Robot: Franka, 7 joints.
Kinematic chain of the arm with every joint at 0, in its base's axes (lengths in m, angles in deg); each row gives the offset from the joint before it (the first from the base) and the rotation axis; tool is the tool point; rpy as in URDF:
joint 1: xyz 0 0 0.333 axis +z
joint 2: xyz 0 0 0 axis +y
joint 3: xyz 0 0 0.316 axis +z
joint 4: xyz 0.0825 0 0 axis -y
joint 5: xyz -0.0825 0 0.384 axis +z
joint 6: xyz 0 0 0 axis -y
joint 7: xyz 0.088 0 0 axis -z
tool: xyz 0 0 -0.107 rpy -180 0 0
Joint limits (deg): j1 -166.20..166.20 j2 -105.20..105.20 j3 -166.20..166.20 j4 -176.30..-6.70 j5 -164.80..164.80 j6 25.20..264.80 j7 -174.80..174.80
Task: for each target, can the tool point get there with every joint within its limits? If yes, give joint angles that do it. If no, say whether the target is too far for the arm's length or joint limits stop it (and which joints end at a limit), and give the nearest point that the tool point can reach.
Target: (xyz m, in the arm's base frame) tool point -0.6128 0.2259 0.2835
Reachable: yes | joints 135.67 56.42 21.20 -90.48 -57.18 241.17 64.21
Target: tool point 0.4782 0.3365 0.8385
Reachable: yes | joints 50.48 47.07 -32.53 -19.45 66.83 215.45 148.31
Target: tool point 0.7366 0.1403 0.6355
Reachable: yes | joints 14.25 46.71 -29.61 -32.27 -97.66 190.70 -25.69
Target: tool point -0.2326 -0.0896 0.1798
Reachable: yes | joints -86.69 3.07 -56.44 -163.21 135.36 179.44 -74.46
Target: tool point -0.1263 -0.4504 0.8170
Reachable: yes | joints 123.74 -45.82 84.59 -48.04 -47.01 45.27 -47.24
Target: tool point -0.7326 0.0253 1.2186
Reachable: no: too far | nearest point -0.5467 0.0189 0.9939 | short by 0.292 m
